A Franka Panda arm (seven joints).
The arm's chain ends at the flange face. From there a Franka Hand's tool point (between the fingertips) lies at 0.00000 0.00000 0.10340 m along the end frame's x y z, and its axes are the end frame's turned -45 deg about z.
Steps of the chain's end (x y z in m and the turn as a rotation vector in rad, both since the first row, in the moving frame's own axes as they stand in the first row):
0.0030 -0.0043 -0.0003 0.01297 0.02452 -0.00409
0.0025 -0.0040 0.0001 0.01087 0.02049 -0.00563
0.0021 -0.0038 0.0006 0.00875 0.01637 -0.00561
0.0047 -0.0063 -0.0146 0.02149 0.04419 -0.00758
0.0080 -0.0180 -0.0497 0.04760 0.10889 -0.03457
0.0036 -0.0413 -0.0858 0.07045 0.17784 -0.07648
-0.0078 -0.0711 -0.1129 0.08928 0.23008 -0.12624
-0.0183 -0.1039 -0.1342 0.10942 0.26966 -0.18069
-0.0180 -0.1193 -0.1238 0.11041 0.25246 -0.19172
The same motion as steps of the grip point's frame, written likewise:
0.0079 -0.0001 -0.0003 -0.00817 0.02651 -0.00409
0.0069 -0.0004 0.0001 -0.00680 0.02217 -0.00563
0.0060 -0.0007 0.0006 -0.00539 0.01776 -0.00561
0.0126 0.0005 -0.0147 -0.01605 0.04644 -0.00758
0.0299 -0.0028 -0.0504 -0.04334 0.11066 -0.03457
0.0501 -0.0196 -0.0877 -0.07594 0.17557 -0.07648
0.0685 -0.0471 -0.1160 -0.09956 0.22582 -0.12624
0.0888 -0.0774 -0.1385 -0.11331 0.26805 -0.18069
0.0987 -0.0894 -0.1277 -0.10044 0.25659 -0.19172

